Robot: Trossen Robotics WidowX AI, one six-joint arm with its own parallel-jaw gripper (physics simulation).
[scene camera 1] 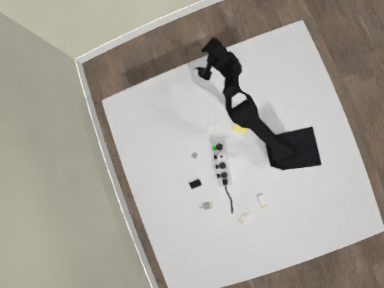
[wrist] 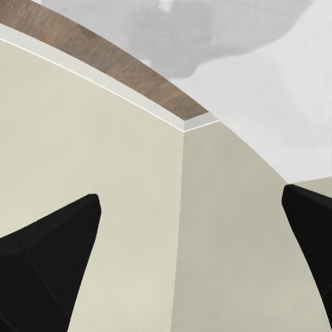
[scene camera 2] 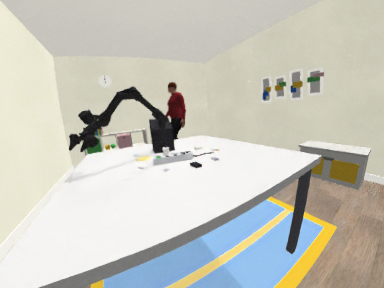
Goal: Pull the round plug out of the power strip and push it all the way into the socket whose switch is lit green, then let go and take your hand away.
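Frame: origin at the arm's base, x down, y left, z ahead, level; centimetres.
Seen in the pictures: gripper, between the fingertips: (scene camera 1: 198,59) (scene camera 2: 75,151); arm's base, origin of its link: (scene camera 1: 289,152) (scene camera 2: 161,125).
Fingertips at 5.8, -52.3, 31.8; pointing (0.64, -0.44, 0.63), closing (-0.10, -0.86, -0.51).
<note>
Offsets run from my fingertips to a thing's top centre, as dx, dy, dz. "spot": to the spot under its first point.
The power strip {+10.3, +53.5, -2.3} (scene camera 1: 214,172) (scene camera 2: 176,159) lies on the white table with a row of dark round sockets. The white round plug {+4.7, +49.7, -2.4} (scene camera 1: 221,156) (scene camera 2: 166,150) stands in the second socket from the strip's far end. The end socket {spot: +12.2, +44.9, -2.5} (scene camera 1: 219,147) beside it has its switch {spot: +10.3, +44.4, +0.2} (scene camera 1: 214,147) (scene camera 2: 158,157) lit green and shows dark, with no plug in it. My gripper (scene camera 1: 201,60) (scene camera 2: 76,145) (wrist: 194,199) is open and empty, raised near the table's far edge, well away from the strip. The plug and strip do not show in the wrist view.
A yellow pad {+13.4, +35.1, -16.3} (scene camera 1: 240,129) (scene camera 2: 144,158) lies near the strip's lit end. A black block {+13.0, +62.7, +14.2} (scene camera 1: 195,184) (scene camera 2: 196,164), a small grey piece {+14.2, +46.9, +11.9} (scene camera 1: 194,155), a grey plug {+13.1, +75.9, +9.1} (scene camera 1: 206,205) and white plugs {+12.3, +77.9, -20.4} (scene camera 1: 262,200) {+13.1, +86.2, -8.7} (scene camera 1: 242,218) lie around. The strip's cord {spot: +13.8, +74.9, -4.0} (scene camera 1: 231,200) trails away from its other end.
</note>
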